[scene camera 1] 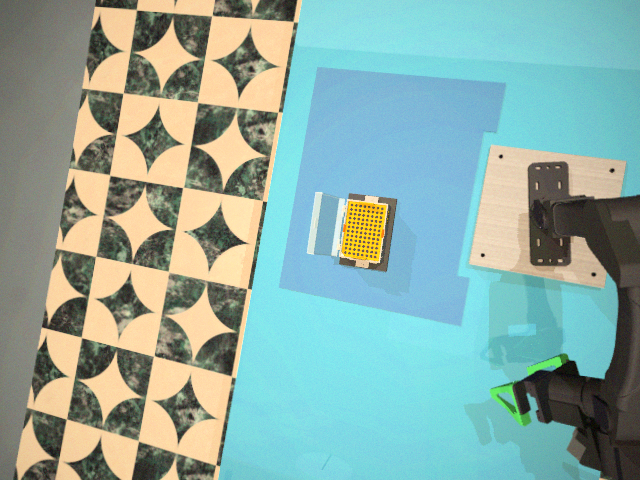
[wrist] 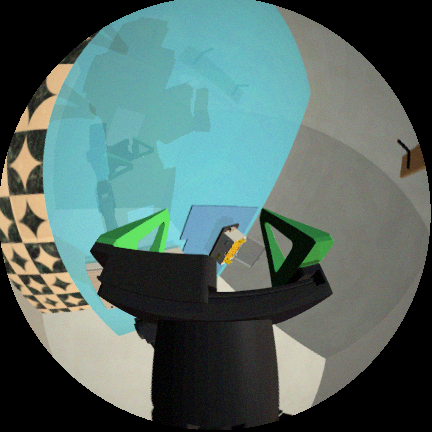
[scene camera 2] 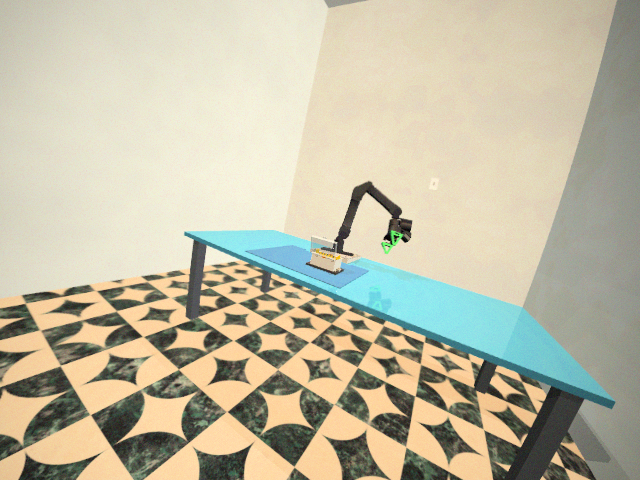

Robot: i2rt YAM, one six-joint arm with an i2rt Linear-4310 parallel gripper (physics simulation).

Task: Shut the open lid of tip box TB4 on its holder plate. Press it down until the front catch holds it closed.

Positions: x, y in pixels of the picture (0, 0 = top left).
Scene:
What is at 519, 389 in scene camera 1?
My gripper.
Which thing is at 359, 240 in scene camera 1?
An orange perforated rack.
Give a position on a clear lid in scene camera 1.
At 328, 211

